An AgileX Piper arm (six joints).
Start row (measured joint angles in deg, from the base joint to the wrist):
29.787, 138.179, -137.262, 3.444, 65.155, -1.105
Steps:
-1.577, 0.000, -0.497, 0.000, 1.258, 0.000
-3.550, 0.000, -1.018, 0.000, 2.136, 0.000
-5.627, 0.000, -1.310, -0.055, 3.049, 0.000
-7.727, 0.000, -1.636, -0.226, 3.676, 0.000
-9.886, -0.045, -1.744, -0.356, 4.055, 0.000
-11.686, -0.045, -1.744, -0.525, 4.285, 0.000
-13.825, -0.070, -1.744, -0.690, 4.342, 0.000
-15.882, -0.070, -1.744, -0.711, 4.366, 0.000
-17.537, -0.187, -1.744, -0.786, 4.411, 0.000
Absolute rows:
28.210, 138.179, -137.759, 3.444, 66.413, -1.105
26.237, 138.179, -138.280, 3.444, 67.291, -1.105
24.160, 138.179, -138.572, 3.389, 68.204, -1.105
22.060, 138.179, -138.898, 3.218, 68.831, -1.105
19.901, 138.134, -139.006, 3.088, 69.210, -1.105
18.101, 138.134, -139.006, 2.919, 69.440, -1.105
15.962, 138.109, -139.006, 2.754, 69.497, -1.105
13.905, 138.109, -139.006, 2.733, 69.521, -1.105
12.250, 137.992, -139.006, 2.658, 69.566, -1.105

